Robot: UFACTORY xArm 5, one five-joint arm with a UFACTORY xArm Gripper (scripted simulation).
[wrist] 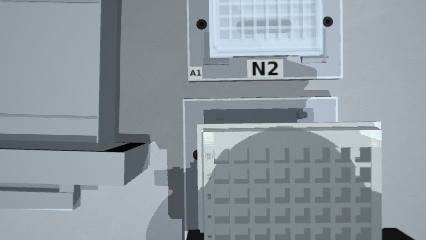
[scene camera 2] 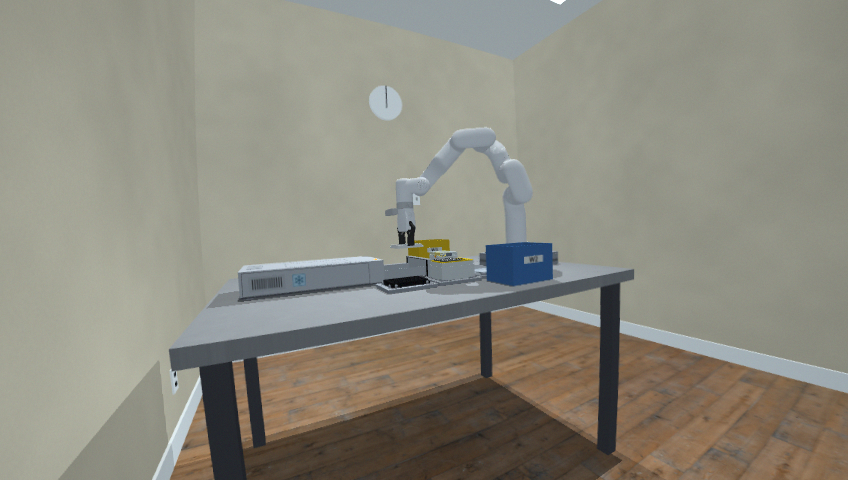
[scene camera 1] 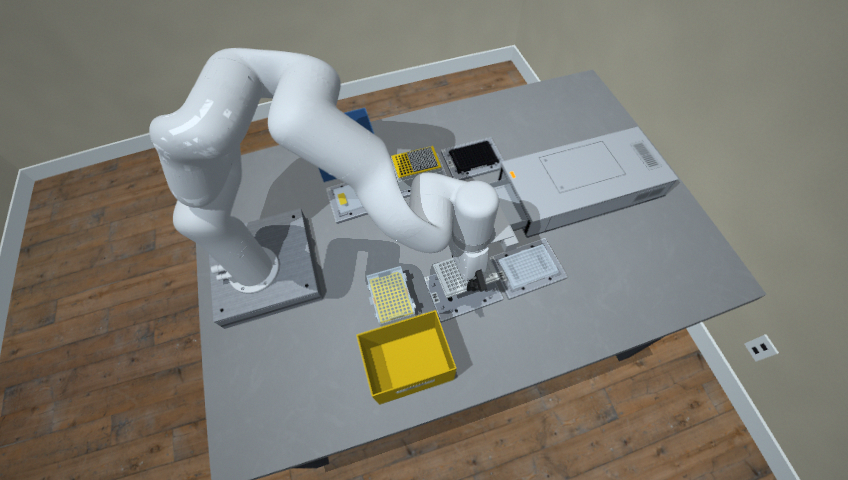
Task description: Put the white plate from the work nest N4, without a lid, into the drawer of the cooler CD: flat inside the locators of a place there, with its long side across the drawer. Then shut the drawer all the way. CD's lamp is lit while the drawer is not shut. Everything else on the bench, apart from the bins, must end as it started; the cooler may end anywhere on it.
Note:
I see a white well plate [scene camera 1: 448, 274], a grey cooler [scene camera 1: 557, 187], a blue bin [scene camera 2: 513, 264] and a yellow bin [scene camera 1: 414, 352].
The white well plate also shows in the wrist view [wrist: 290, 167]. The grey cooler shows as well in scene camera 2 [scene camera 2: 255, 281]. The wrist view misses the blue bin: it is out of frame. The wrist view misses the yellow bin: it is out of frame.

